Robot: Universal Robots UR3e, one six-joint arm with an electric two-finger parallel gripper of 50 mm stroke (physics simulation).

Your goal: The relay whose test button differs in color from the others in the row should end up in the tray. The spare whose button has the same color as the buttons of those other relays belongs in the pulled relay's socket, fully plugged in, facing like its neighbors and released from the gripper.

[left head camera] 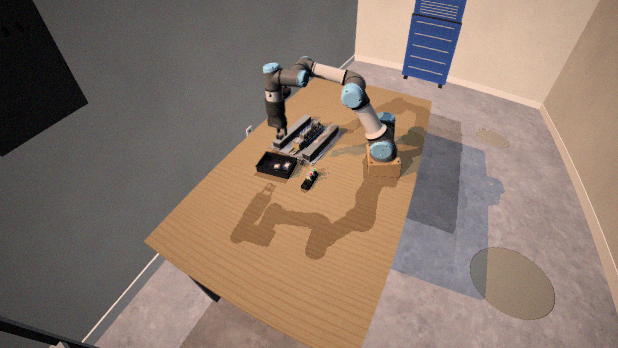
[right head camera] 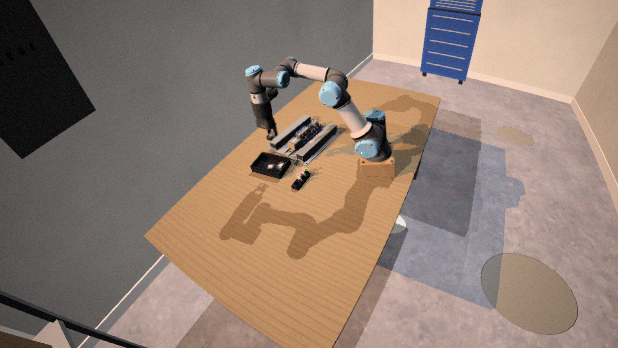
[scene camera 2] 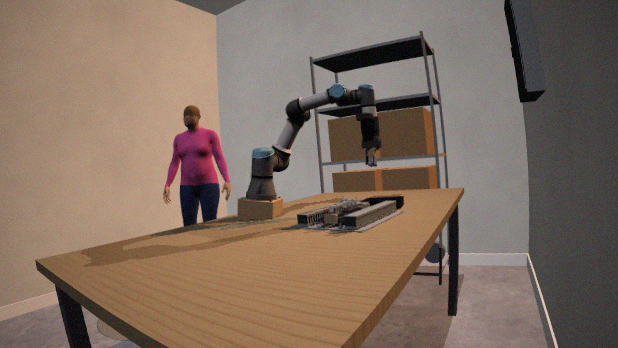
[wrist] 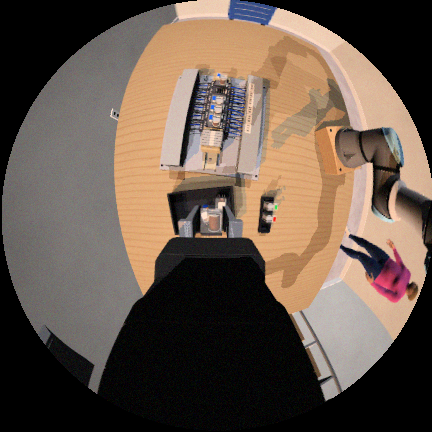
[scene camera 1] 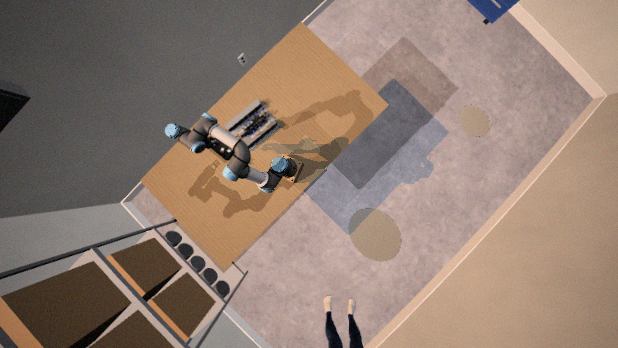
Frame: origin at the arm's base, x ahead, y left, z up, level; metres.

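Seen in the pictures: gripper, fingertip midpoint: (left head camera: 282, 134) (right head camera: 272, 135) (scene camera 2: 371, 164) (wrist: 211, 213) (scene camera 1: 216, 142); arm's base, link origin: (scene camera 2: 261, 198) (wrist: 346, 147) (scene camera 1: 287, 168).
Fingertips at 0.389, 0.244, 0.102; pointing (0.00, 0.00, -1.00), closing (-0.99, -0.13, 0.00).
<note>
Offsets run from my fingertips to a thing's top centre, as dx, dy, dz.
My gripper (left head camera: 281, 134) (right head camera: 271, 134) (scene camera 2: 370, 157) (wrist: 211, 213) is shut on a clear relay @[-0.001, +0.011, +0.011] (wrist: 214, 222) with a blue button. It is high above the table, and the black tray @[+0.021, +0.036, -0.143] (left head camera: 272, 173) (right head camera: 264, 172) (wrist: 173, 210) shows below it in the wrist view. Pale objects lie in the tray; part of one @[-0.023, +0.010, -0.154] (wrist: 220, 201) shows behind the held relay. Three adjacent relays @[+0.022, -0.210, -0.109] (wrist: 216, 109) with blue buttons stand in the socket row, and one more @[+0.025, -0.319, -0.109] (wrist: 220, 78) stands at its far end, with open sockets (wrist: 219, 91) between. A green-button spare @[-0.154, -0.004, -0.130] (wrist: 269, 206) and a red-button spare @[-0.159, +0.028, -0.130] (wrist: 268, 218) stand in the black holder @[-0.159, +0.028, -0.155] (wrist: 264, 228) (left head camera: 306, 185).
Grey wire ducts @[+0.112, -0.218, -0.136] (wrist: 180, 120) @[-0.067, -0.222, -0.136] (wrist: 250, 145) flank the socket row on the panel. A terminal block @[+0.021, -0.132, -0.132] (wrist: 212, 140) stands at its near end. The robot base (left head camera: 383, 167) (scene camera 2: 260, 209) stands on the table's other side. A person (scene camera 2: 197, 160) stands beyond the table, near a shelf unit (scene camera 2: 315, 120).
</note>
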